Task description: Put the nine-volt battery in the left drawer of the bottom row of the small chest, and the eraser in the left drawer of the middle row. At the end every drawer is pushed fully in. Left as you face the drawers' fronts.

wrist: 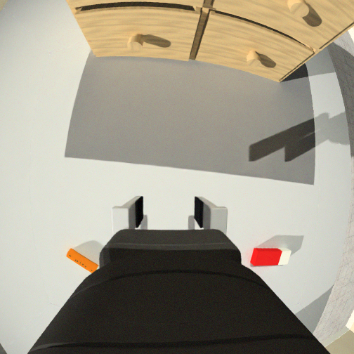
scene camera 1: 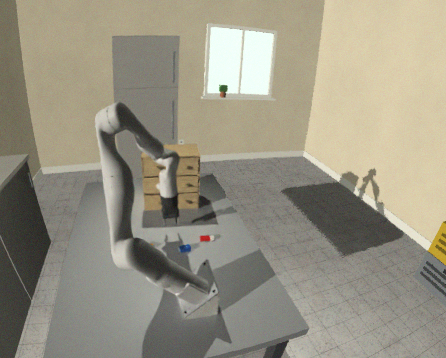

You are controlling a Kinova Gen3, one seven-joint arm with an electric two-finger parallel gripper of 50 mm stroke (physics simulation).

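Places are measured from the arm's base along level axes (x right, y ahead, z up), in millimetres.
Pixels of known places: gripper, fingertip midpoint: (scene camera 1: 170, 223); arm's base, link origin: (scene camera 1: 198, 291).
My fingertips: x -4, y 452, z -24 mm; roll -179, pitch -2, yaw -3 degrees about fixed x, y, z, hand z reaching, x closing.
For each thing: its top centre in the pictures, then the offset to it from my fingertips. "pt": a spot on its surface instead. Level surfaces: height alone.
- nine-volt battery, top centre: (scene camera 1: 184, 247) dz -33, dx +31, dy -144 mm
- eraser, top centre: (scene camera 1: 207, 237) dz -38, dx +151, dy -98 mm
- wooden chest, surface spot: (scene camera 1: 183, 150) pt dz +259, dx +125, dy +264 mm
- table, surface height: dz -51 mm
- chest's bottom-right drawer, surface spot: (scene camera 1: 188, 201) pt dz -3, dx +133, dy +181 mm
The nine-volt battery (scene camera 1: 185, 248), blue, lies on the table in the scene view; it does not show in the wrist view. The eraser (scene camera 1: 206, 238) (wrist: 269, 256), red with a white end, lies to its right. The wooden chest (scene camera 1: 183, 150) (wrist: 197, 32) stands at the table's back. Its bottom-left drawer (scene camera 1: 152, 201) (wrist: 107, 35) shows a dark gap along its top edge; whether it is fully in I cannot tell. Its middle-left drawer (scene camera 1: 151, 185) is partly behind the arm. My gripper (scene camera 1: 170, 223) (wrist: 168, 207) is open and empty, pointing down above the table in front of the chest.
An orange cylinder (wrist: 82, 260) lies on the table (scene camera 1: 100, 260) left of my gripper in the wrist view. The chest's bottom-right drawer (scene camera 1: 188, 201) (wrist: 225, 45) has a round knob. The arm's base is mounted on the table's near part.
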